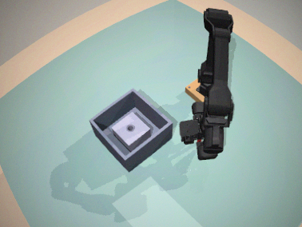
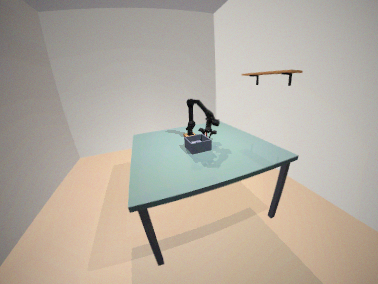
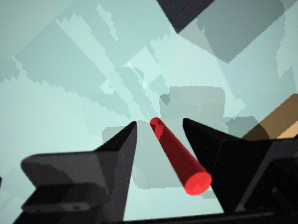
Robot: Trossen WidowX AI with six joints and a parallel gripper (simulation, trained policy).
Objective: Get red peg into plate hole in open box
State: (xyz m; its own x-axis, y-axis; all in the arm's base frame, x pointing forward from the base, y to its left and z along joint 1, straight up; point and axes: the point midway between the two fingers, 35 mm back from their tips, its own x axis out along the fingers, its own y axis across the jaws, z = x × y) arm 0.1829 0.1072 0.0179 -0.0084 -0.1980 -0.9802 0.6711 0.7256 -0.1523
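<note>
The red peg is 3 cm above my gripper tip. The rest, counted from my gripper tip: grey box (18 cm to the right, 13 cm ahead, 1 cm above); pale plate (18 cm to the right, 13 cm ahead, 3 cm above).
</note>
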